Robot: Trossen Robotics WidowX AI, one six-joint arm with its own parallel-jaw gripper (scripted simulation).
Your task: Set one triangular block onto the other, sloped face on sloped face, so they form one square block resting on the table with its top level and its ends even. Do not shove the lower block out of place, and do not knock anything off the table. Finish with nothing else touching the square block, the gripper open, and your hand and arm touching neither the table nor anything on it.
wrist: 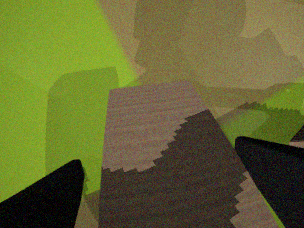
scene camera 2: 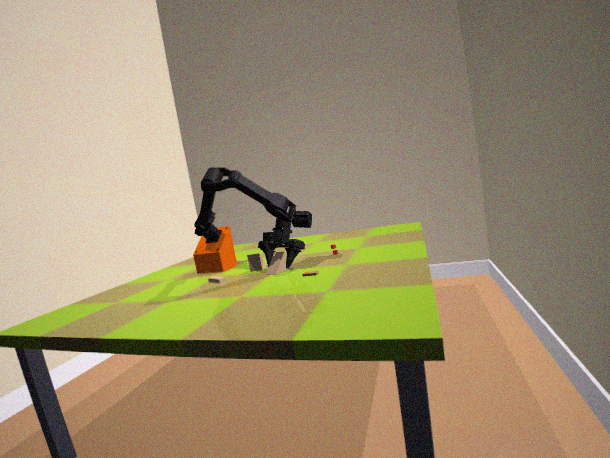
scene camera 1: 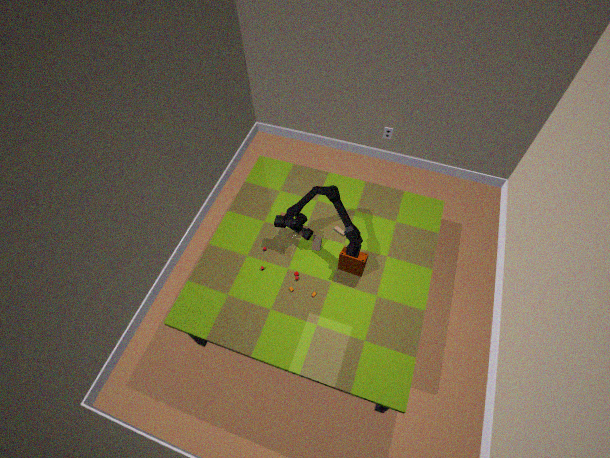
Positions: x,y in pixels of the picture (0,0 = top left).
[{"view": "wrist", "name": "my gripper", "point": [161,157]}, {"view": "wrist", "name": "triangular block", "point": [163,152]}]
